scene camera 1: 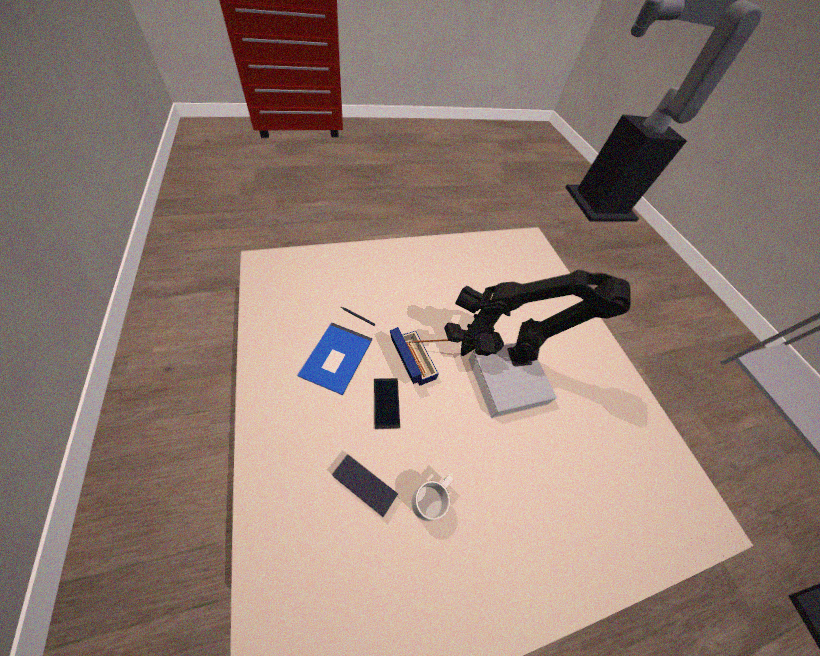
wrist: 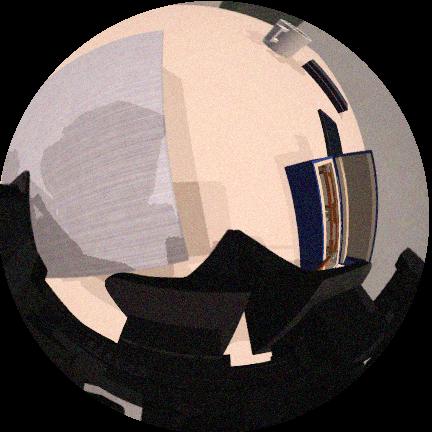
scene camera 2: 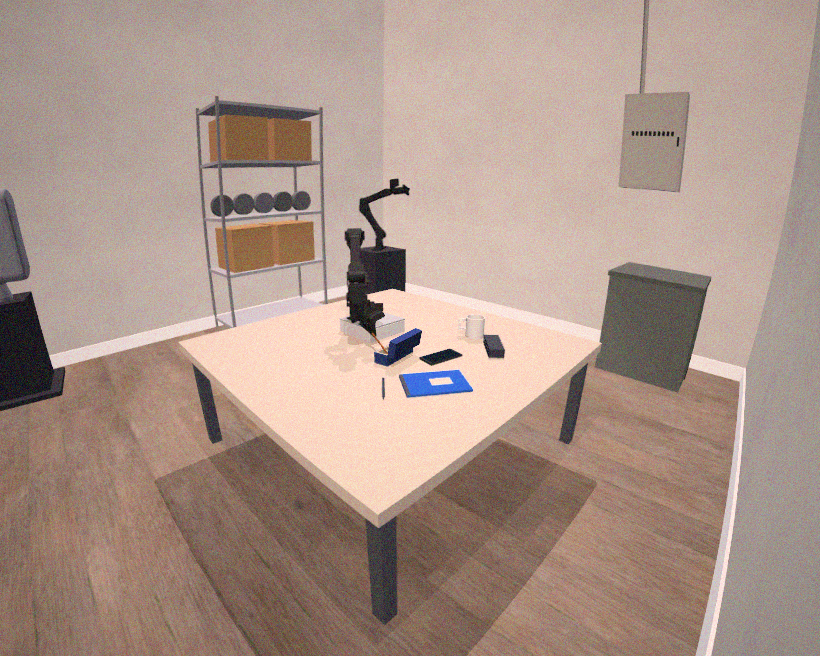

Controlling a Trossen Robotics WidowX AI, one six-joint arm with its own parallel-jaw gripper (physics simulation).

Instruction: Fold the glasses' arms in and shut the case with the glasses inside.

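Places are measured from the arm's base along level axes (x ahead, y left, z up), in millimetres.
Pixels of known places: gripper, fingertip midpoint: [scene camera 1: 461, 355] [wrist: 232, 235]; arm's base, link origin: [scene camera 1: 519, 356].
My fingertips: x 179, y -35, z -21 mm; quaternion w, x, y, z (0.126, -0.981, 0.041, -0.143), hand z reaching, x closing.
Observation:
Ahead of a thing's pixels: the offset from my fingertips to its top centre. "pt": to the spot under its first point.
The navy case [scene camera 1: 428, 380] [scene camera 2: 381, 358] [wrist: 306, 215] lies open on the table, its lid @(dx +186, dy -2, dz +61 mm) [scene camera 1: 406, 355] [scene camera 2: 404, 346] [wrist: 360, 205] raised on the side away from my arm. The orange-brown glasses [scene camera 1: 416, 358] [wrist: 330, 215] lie in the case. One of their arms sticks out over the case's rim toward my gripper in both scene views. My gripper [scene camera 1: 466, 348] [scene camera 2: 374, 329] [wrist: 232, 235] is shut and empty, beside the case on the base's side. The protruding arm's far end is hidden at my gripper; I cannot tell whether they touch. The other arm's pose is unclear.
My grey base block [scene camera 1: 517, 391] [wrist: 110, 90] is close to my gripper. A black phone @(dx +254, dy +115, dz -30 mm) [scene camera 1: 386, 403], a blue notebook @(dx +390, dy -52, dz -30 mm) [scene camera 1: 314, 365] and a pen @(dx +316, dy -203, dz -28 mm) [scene camera 1: 357, 316] lie beyond the case. A dark box @(dx +336, dy +326, dz -3 mm) [scene camera 1: 364, 484] and a white mug @(pt dx +171, dy +385, dz -30 mm) [scene camera 1: 432, 500] stand farther off.

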